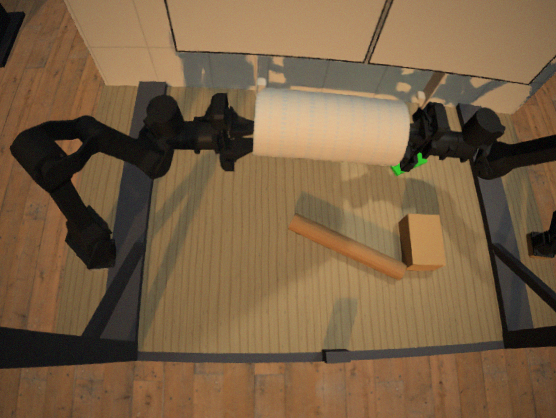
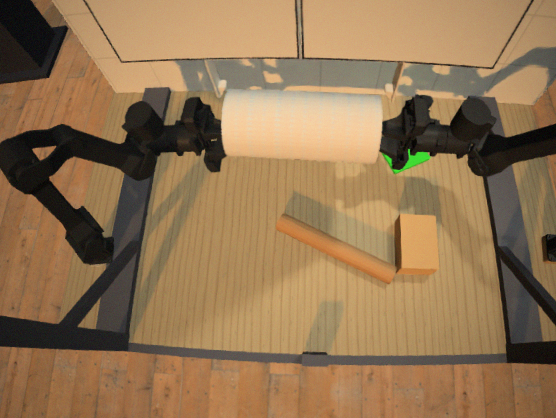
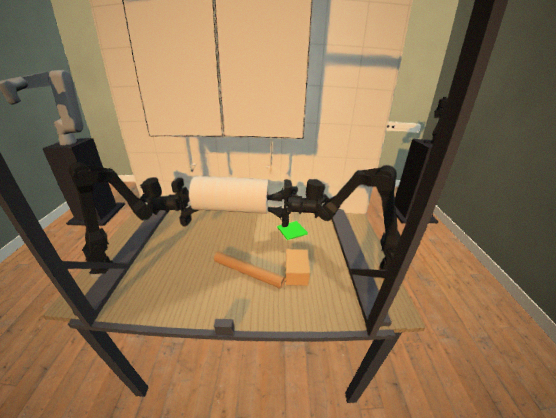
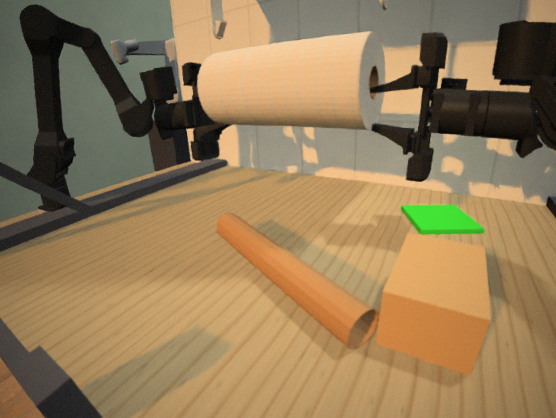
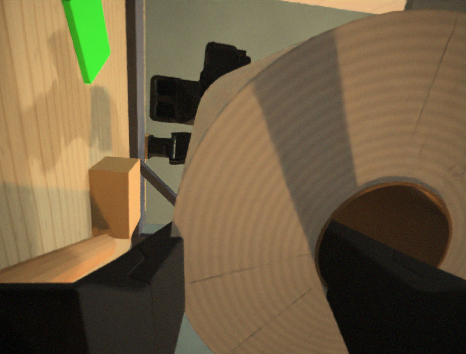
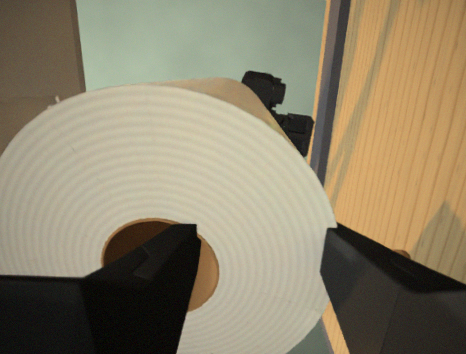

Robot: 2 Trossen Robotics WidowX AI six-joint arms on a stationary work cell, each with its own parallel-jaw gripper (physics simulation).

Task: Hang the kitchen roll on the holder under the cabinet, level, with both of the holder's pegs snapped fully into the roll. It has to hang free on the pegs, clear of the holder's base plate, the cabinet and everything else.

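Places are measured from the left arm's base along level axes (x right, y back, z down), in metres.
Where they show: left gripper, fingertip midpoint: (image 5: 252,223); right gripper, fingertip midpoint: (image 4: 364,108) (image 6: 257,224); left arm's base at its link origin: (image 1: 101,254) (image 2: 101,251) (image 4: 58,205); right arm's base at its link origin: (image 1: 542,244) (image 5: 150,146).
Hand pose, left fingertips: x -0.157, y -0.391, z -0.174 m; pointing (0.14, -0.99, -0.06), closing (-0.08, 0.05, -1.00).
Each offset is from my left fingertips to the top centre of the thing. "pt": to the spot under its first point.
The white kitchen roll {dx +0.013, dy -0.114, dz -0.101 m} (image 1: 331,126) (image 2: 302,126) (image 3: 229,194) (image 4: 290,80) is held in the air between both grippers, roughly level. My left gripper (image 1: 253,136) (image 5: 252,223) is shut on its left end, one finger in the core and one outside. My right gripper (image 4: 373,108) (image 3: 270,202) (image 6: 257,224) is shut on the right end in the same way. The holder's left peg {dx -0.009, dy +0.019, dz -0.266 m} (image 2: 221,87) (image 4: 219,30) and right peg {pt dx +0.039, dy -0.255, dz -0.153 m} (image 2: 389,89) (image 1: 421,95) show behind and above the roll, apart from it. The cabinet (image 3: 175,75) (image 2: 210,30) hides the base plate.
A brown tube {dx +0.201, dy -0.166, dz +0.152 m} (image 1: 347,246) (image 4: 295,277) lies diagonally on the table, its right end close to a brown box {dx +0.216, dy -0.343, dz +0.133 m} (image 1: 422,242) (image 4: 435,300). A green square {pt dx -0.029, dy -0.371, dz +0.184 m} (image 3: 292,230) (image 4: 442,219) lies below the right gripper. Dark frame rails {pt dx +0.298, dy -0.535, dz +0.121 m} (image 3: 357,270) border the table.
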